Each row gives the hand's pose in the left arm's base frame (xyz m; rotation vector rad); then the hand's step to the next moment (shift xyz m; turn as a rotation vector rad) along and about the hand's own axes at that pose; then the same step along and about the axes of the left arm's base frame.
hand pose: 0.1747 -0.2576 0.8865 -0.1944 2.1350 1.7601
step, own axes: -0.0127 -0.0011 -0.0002 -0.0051 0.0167 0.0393
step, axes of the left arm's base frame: 0.0121 -0.0020 0.0036 0.0067 0.0410 0.0111
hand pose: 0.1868 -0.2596 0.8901 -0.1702 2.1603 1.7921
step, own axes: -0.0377 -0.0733 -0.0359 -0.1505 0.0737 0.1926
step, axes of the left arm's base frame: 0.0509 -0.0541 -0.0506 0.1529 0.1848 0.0875
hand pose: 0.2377 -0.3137 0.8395 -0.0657 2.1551 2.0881
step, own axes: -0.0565 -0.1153 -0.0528 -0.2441 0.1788 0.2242
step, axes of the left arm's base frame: 0.0670 -0.0605 -0.1055 0.2342 0.2139 0.2030
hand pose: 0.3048 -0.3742 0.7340 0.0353 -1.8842 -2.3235
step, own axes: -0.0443 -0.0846 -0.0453 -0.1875 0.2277 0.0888
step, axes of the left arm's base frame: 0.0403 -0.0213 -0.0954 0.1984 0.0652 0.2264
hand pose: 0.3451 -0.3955 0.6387 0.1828 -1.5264 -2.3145
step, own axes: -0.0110 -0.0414 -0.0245 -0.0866 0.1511 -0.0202
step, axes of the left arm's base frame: 0.0082 -0.0026 -0.0486 0.1204 -0.0388 0.1214
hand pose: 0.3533 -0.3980 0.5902 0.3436 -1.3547 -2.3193
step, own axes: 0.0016 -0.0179 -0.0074 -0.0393 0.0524 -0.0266
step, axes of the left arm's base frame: -0.0026 0.0013 -0.0192 0.0581 -0.0239 0.0324
